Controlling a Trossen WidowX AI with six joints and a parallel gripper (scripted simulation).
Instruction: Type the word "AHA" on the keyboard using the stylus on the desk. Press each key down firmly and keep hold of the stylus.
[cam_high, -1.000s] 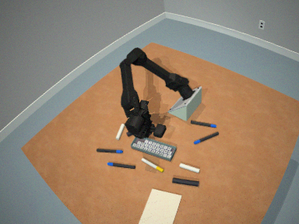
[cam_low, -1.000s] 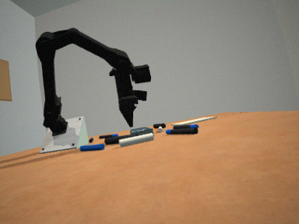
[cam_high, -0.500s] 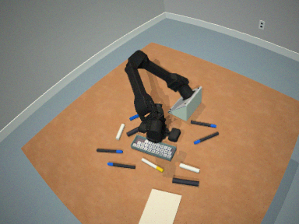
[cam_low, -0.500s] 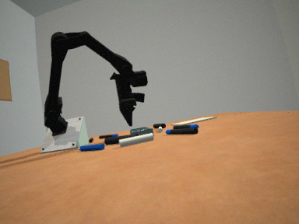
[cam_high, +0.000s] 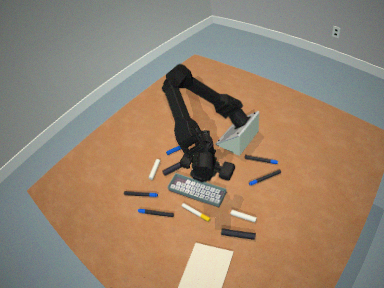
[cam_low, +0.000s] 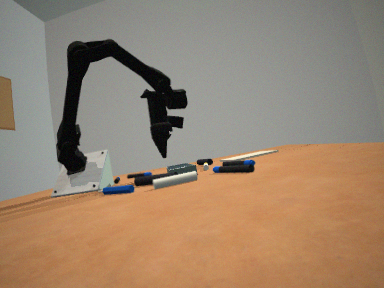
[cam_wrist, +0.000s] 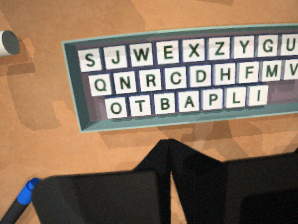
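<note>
My gripper tip is 21 cm to the left of the stylus, 12 cm past it and 5 cm above it. The rest, counted from my gripper tip: cream sheet (31 cm ahead, 17 cm to the left, 5 cm below).
</note>
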